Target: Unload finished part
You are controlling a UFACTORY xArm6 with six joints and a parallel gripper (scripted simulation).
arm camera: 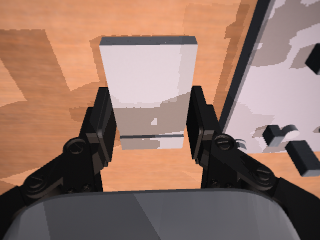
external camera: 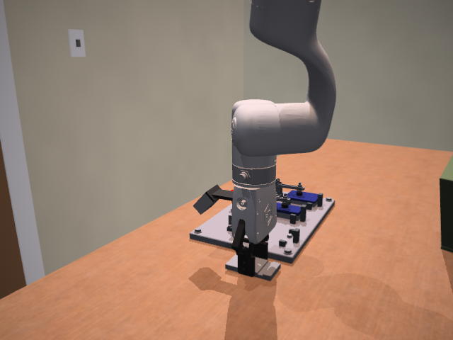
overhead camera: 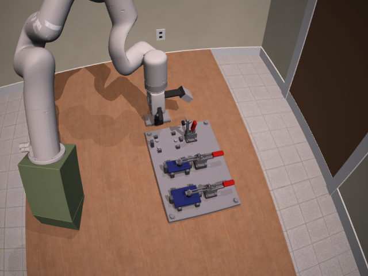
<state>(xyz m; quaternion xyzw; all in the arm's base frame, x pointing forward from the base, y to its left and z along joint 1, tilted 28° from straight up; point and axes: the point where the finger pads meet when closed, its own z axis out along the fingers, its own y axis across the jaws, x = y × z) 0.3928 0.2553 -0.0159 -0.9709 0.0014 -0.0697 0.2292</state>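
Right now the grey finished part is 2 cm below my hand and 1 cm behind it. The rest, counted from my hand: grey fixture plate (23 cm to the right, 7 cm ahead, 2 cm below).
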